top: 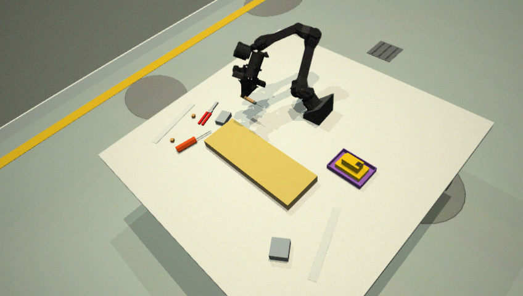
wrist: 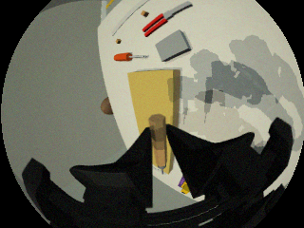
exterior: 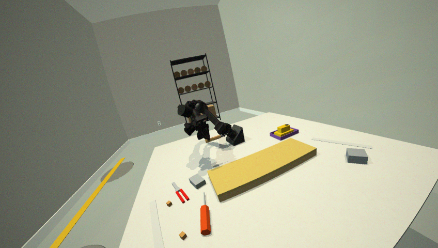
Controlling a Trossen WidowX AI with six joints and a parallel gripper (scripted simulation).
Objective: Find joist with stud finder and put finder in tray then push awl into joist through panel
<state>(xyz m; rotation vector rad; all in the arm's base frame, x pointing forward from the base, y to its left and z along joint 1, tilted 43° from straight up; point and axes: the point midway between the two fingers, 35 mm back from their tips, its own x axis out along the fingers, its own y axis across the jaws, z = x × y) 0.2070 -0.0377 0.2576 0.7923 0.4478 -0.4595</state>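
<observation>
Now: the awl 10 mm behind my gripper tip and 60 mm to the left of it. Also, from my gripper tip: grey block: 320 mm ahead, 580 mm to the left, 150 mm below; then purple tray: 130 mm behind, 530 mm to the left, 150 mm below; then yellow stud finder: 130 mm behind, 540 mm to the left, 120 mm below.
</observation>
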